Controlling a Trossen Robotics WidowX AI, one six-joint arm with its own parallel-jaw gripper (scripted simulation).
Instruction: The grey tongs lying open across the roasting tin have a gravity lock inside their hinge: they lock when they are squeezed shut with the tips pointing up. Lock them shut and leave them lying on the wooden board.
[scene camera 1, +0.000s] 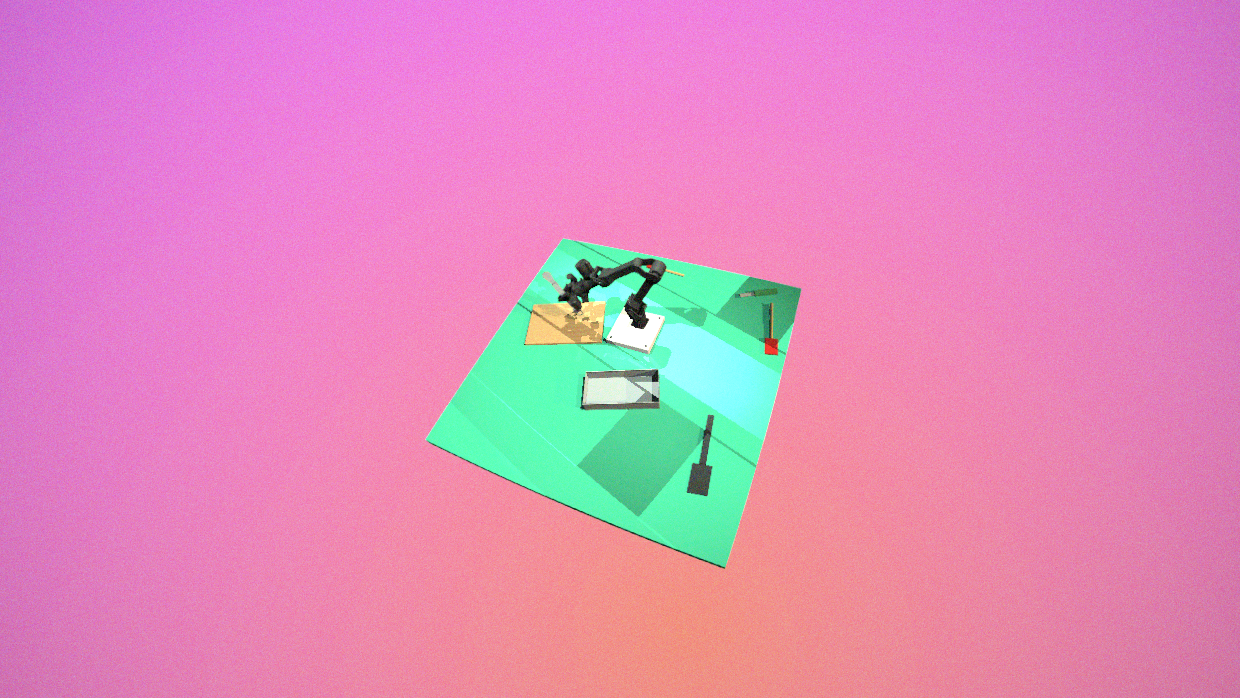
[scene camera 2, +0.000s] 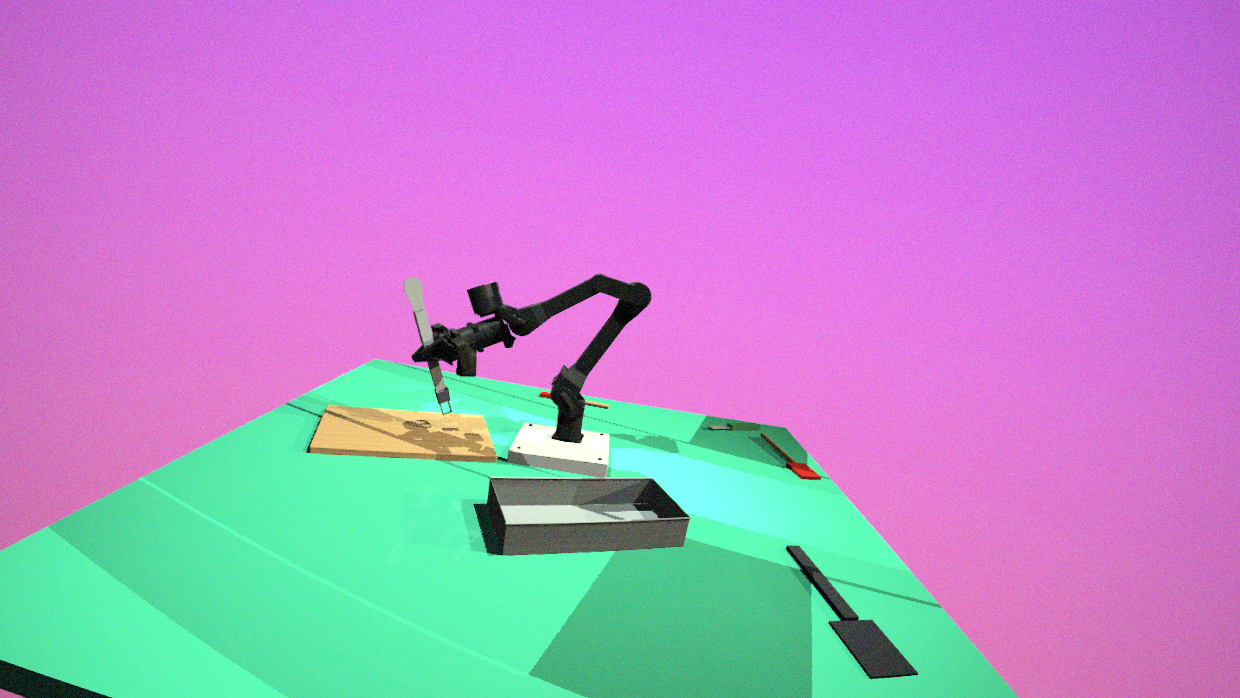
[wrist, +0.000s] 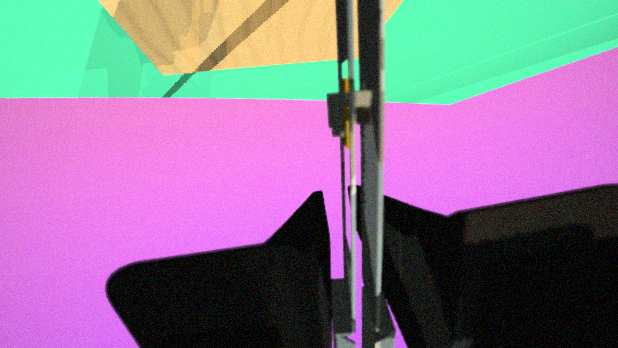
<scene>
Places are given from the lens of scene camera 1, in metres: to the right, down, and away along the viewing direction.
black spatula (scene camera 1: 700, 474): 0.29, 0.46, 1.55
wooden board (scene camera 1: 551, 323): -0.32, -0.12, 2.04
The marked spots on the wooden board and the black spatula are 0.97 m apart.
</scene>
